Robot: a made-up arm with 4 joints.
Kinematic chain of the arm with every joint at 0, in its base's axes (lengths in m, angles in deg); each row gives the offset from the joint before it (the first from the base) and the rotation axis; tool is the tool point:
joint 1: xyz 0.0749 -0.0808 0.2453 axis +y
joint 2: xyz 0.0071 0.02 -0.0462 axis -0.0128 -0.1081 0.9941
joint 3: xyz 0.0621 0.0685 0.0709 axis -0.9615 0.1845 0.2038
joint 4: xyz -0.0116 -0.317 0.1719 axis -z
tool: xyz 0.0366 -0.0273 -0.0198
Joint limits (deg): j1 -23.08..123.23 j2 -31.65..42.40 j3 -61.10..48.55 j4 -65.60..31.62
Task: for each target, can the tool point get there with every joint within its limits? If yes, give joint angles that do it. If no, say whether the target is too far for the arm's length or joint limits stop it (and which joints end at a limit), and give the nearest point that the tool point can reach.
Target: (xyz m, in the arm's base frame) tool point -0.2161 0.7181 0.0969
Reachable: no: too far | nearest point 0.3002 0.0297 -0.0336 | short by 0.870 m
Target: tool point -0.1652 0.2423 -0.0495
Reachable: no: joint limits stop it (at a limit: joint 2, joint 3) | nearest point -0.0742 -0.2027 0.0622 | short by 0.468 m
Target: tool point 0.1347 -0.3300 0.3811
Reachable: yes | joints 17.31 -18.54 -5.12 -47.18
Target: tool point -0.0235 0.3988 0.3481
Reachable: no: joint limits stop it (at a limit: joint 1, joint 2, joint 3, joint 4) | nearest point 0.0421 0.0297 0.6023 | short by 0.453 m
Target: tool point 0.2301 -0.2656 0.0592
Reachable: yes | joints 99.37 15.94 0.42 -45.93
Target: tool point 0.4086 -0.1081 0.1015
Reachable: yes | joints 84.04 27.16 31.17 -35.40
